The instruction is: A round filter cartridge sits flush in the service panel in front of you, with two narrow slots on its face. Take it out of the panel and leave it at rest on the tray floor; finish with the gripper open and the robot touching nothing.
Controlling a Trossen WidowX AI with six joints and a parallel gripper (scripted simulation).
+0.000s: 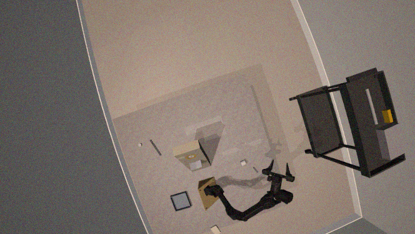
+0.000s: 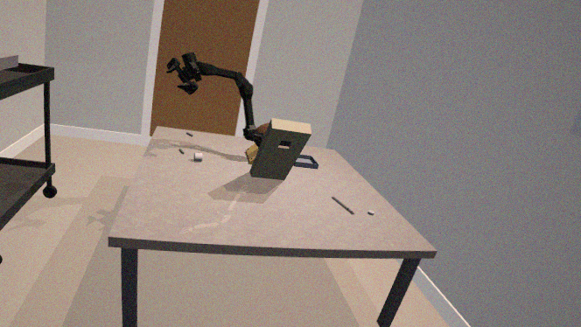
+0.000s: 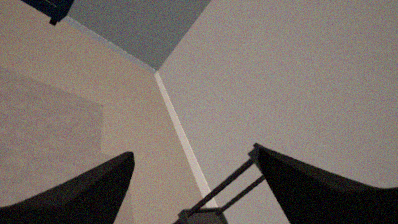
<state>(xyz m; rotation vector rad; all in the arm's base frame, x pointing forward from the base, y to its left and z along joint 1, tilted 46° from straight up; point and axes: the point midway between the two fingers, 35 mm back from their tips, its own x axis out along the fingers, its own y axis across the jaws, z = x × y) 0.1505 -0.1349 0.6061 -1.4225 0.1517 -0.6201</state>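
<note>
My gripper tip is now 21 cm short of the filter cartridge, 53 cm to the right of it and 15 cm above it. The rest, counted from my gripper tip: tiny white piece 40 cm ahead, 98 cm to the left, 42 cm below; then dark-rimmed square tray 22 cm behind, 83 cm to the left, 42 cm below.
</note>
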